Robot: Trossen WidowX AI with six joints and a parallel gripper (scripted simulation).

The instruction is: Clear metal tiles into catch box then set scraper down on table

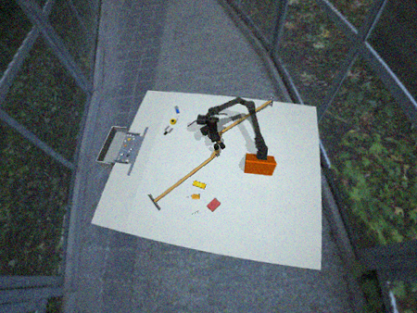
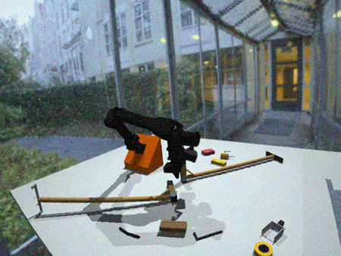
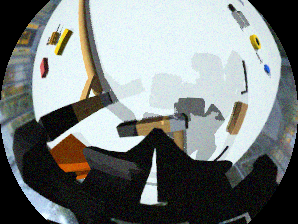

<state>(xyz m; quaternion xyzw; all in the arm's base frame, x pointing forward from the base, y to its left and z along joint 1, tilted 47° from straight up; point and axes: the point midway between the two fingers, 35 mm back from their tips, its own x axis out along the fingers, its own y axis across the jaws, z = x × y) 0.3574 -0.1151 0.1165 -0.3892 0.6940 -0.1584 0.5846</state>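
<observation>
The yellow block lies 370 mm to the left of my gripper tip, 70 mm below it and 60 mm ahead of it. Round my gripper tip: long scraper (320 mm to the left, 150 mm ahead, 20 mm below); hex key (200 mm ahead, 170 mm to the right, 80 mm below); wooden block (200 mm to the right, 100 mm ahead, 70 mm below).
</observation>
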